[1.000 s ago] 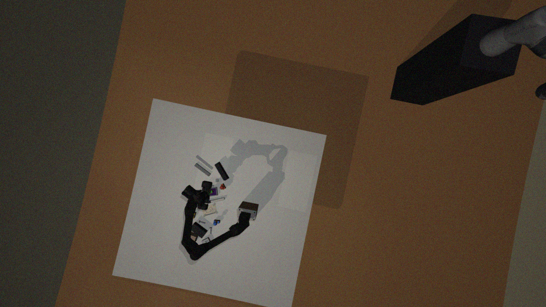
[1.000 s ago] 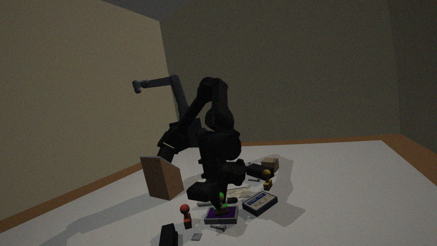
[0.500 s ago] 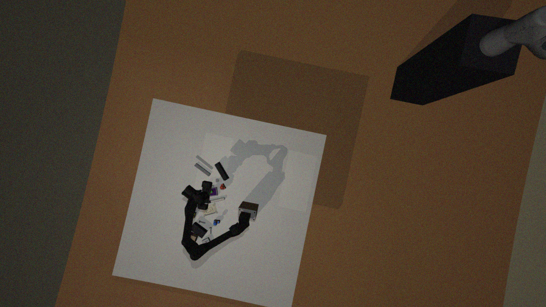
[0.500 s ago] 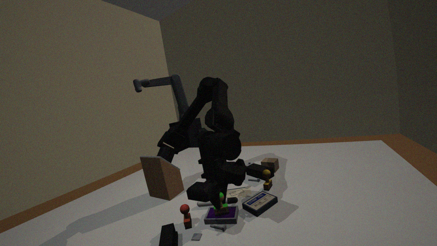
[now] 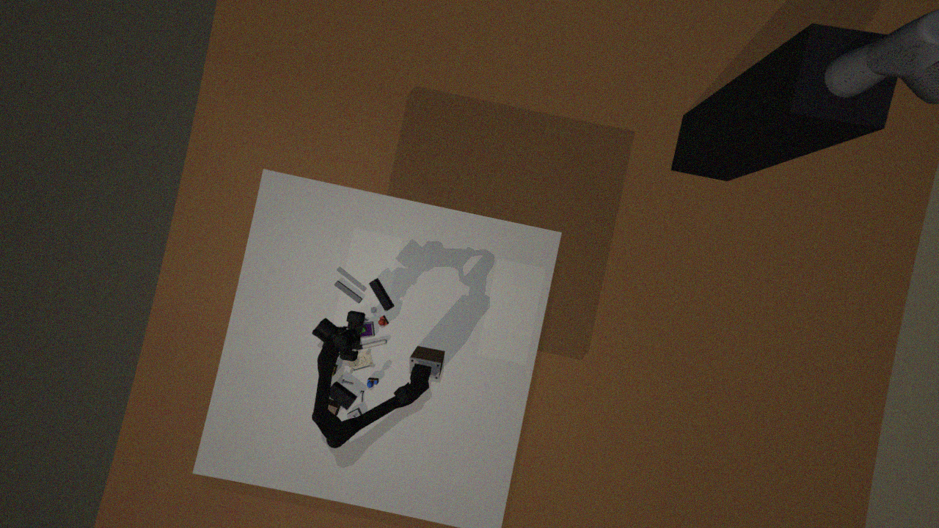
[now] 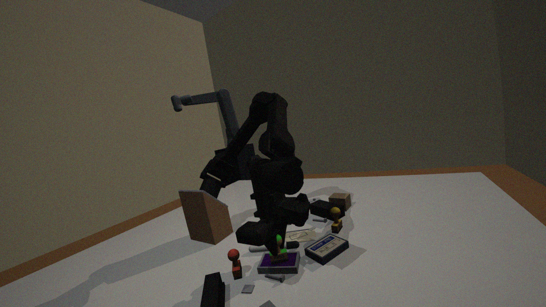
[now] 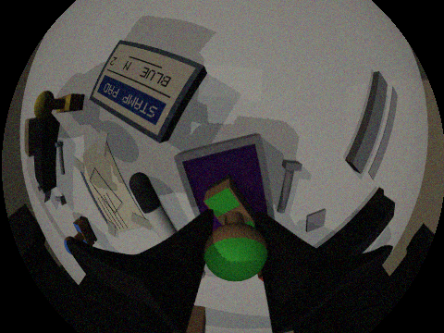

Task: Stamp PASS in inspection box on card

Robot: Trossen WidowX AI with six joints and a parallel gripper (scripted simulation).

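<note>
Now: the green-knobbed PASS stamp right at my gripper tip. The rest, counted from my gripper tip: dark marker 6 cm to the left, 3 cm below, 3 cm behind; then purple ink pad 3 cm below; then red stamp 8 cm behind, 6 cm to the right, 2 cm below.
</note>
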